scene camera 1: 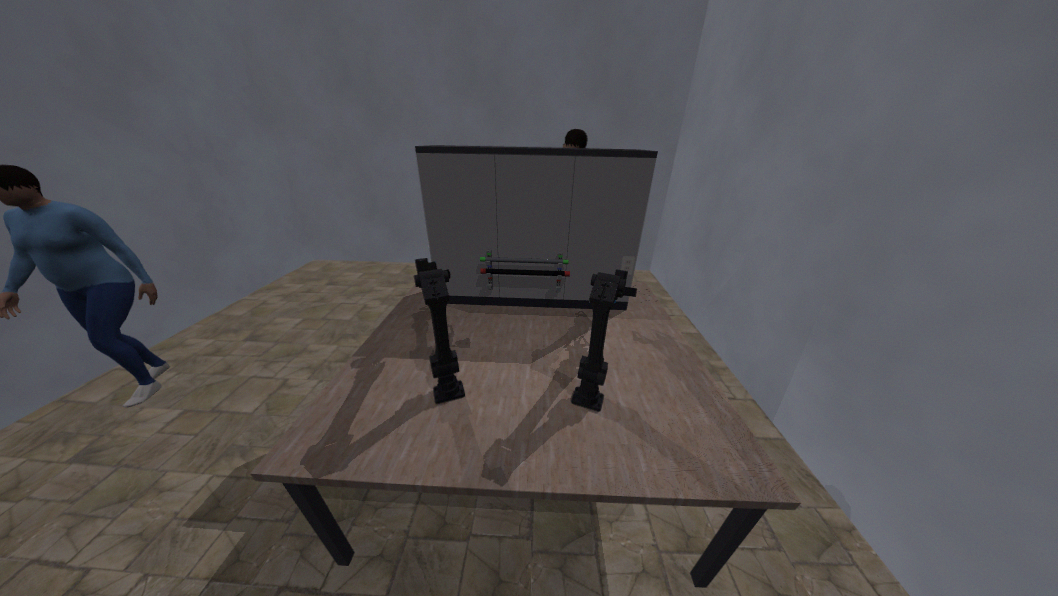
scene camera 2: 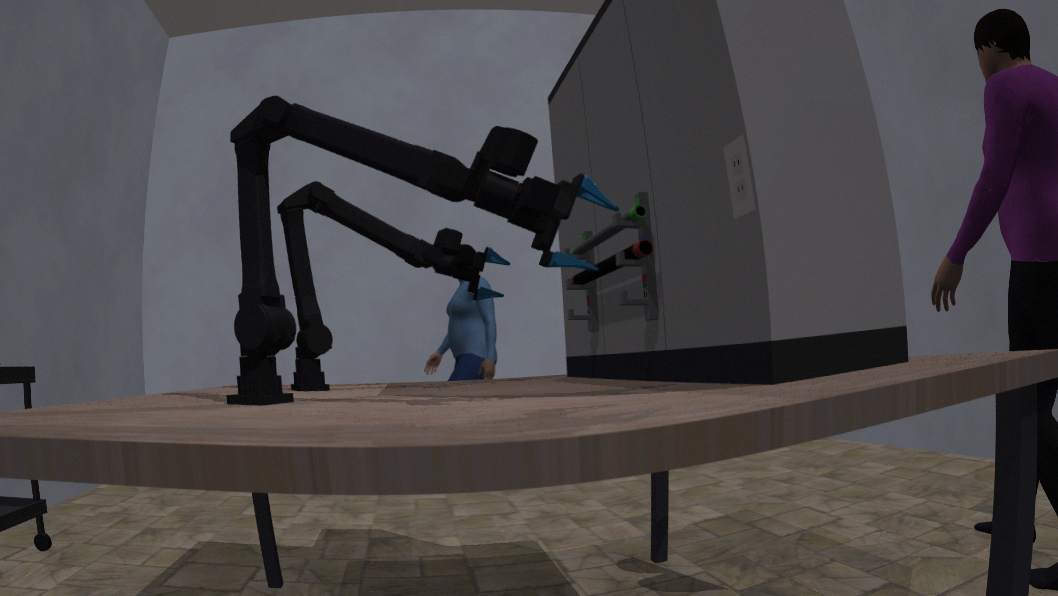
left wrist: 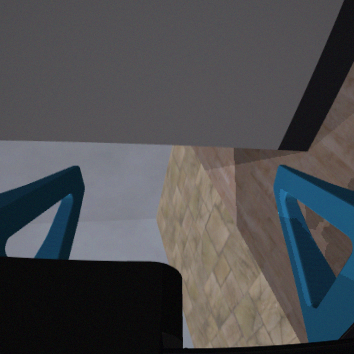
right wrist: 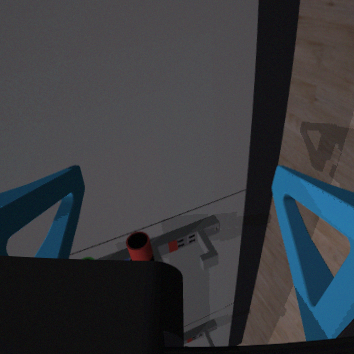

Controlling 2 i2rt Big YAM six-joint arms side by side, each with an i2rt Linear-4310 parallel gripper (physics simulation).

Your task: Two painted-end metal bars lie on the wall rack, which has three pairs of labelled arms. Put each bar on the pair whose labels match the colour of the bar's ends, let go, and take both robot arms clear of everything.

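Frame: origin at the left arm's base, x left, y back, z up, level; centimetres.
Where they show: left gripper, between the fingertips: (scene camera 2: 506, 279) (left wrist: 178, 175); right gripper, between the fingertips: (scene camera 2: 608, 239) (right wrist: 177, 175); left arm's base, origin of its link: (scene camera 1: 449, 393) (scene camera 2: 309, 390); right arm's base, origin of its link: (scene camera 1: 587, 399) (scene camera 2: 260, 403).
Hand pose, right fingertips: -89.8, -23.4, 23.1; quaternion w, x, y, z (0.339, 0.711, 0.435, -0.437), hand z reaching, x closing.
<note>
Things, the pixels of their top centre, and the offset from my right fingertips, as dx, dy, dz. "*": a spot on its surface instead.
- wall rack, a spot on its surface: (right wrist: 213, 223) (scene camera 2: 649, 314) * +16.1, -23.5, -10.1
- thin grey bar with green ends, centre of its top: (scene camera 2: 602, 229) (scene camera 1: 524, 258) +36.6, -31.0, +10.4
- thicker black bar with red ends, centre of its top: (scene camera 2: 604, 260) (scene camera 1: 525, 269) +36.1, -30.5, +3.5
- socket plate, centre of its top: (scene camera 2: 732, 140) (scene camera 1: 629, 256) -19.7, -9.9, +12.6
The wall rack (scene camera 1: 490, 284) (scene camera 2: 651, 302) (right wrist: 213, 223) has three pairs of arms. The thin grey bar with green ends (scene camera 1: 524, 260) (scene camera 2: 603, 235) lies on the top pair, at green labels. The thicker black bar with red ends (scene camera 1: 525, 272) (scene camera 2: 608, 265) lies on the middle pair; its red end also shows in the right wrist view (right wrist: 139, 245). The lowest pair, with red labels, holds no bar. My right gripper (scene camera 2: 607, 238) (right wrist: 177, 175) is open and empty, in front of the panel near the bars' right ends. My left gripper (scene camera 2: 505, 279) (left wrist: 178, 175) is open and empty, farther from the panel.
The rack is fixed to a tall grey panel (scene camera 1: 533, 199) (scene camera 2: 688, 148) standing on the wooden table (scene camera 1: 518, 444) (scene camera 2: 333, 466). A socket plate (scene camera 2: 738, 176) is on its side. A person in blue (scene camera 1: 62, 244) (scene camera 2: 470, 318) and one in purple (scene camera 2: 1025, 162) stand beyond the table.
</note>
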